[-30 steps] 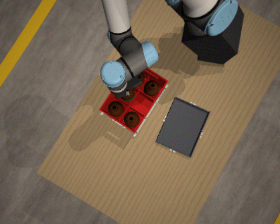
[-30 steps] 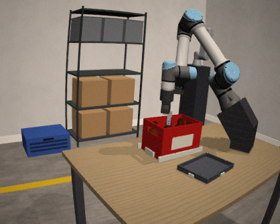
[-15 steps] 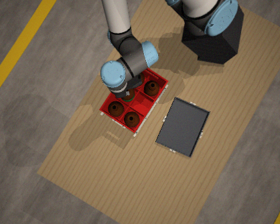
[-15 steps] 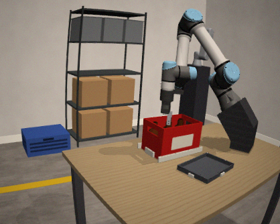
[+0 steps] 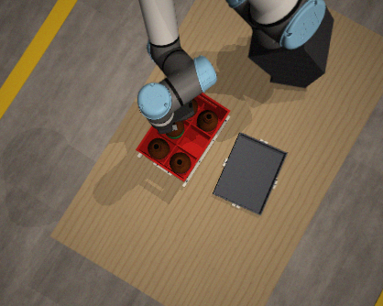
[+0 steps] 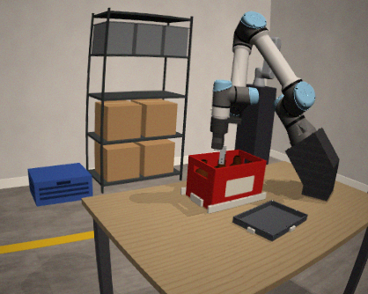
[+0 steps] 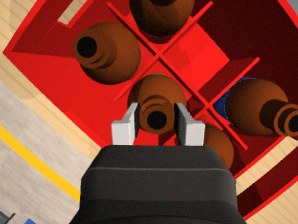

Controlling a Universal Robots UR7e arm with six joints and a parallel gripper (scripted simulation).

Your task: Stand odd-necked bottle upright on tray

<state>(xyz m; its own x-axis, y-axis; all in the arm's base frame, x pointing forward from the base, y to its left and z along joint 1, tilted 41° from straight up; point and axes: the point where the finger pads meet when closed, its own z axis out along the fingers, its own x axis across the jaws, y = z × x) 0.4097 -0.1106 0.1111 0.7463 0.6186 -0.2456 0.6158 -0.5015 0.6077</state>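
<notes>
Now: hand 1 cm short of the red crate, 4 cm to the right of it and 8 cm above it. Round my hand: dark grey tray: 2 cm ahead, 32 cm to the left, 15 cm below.
</notes>
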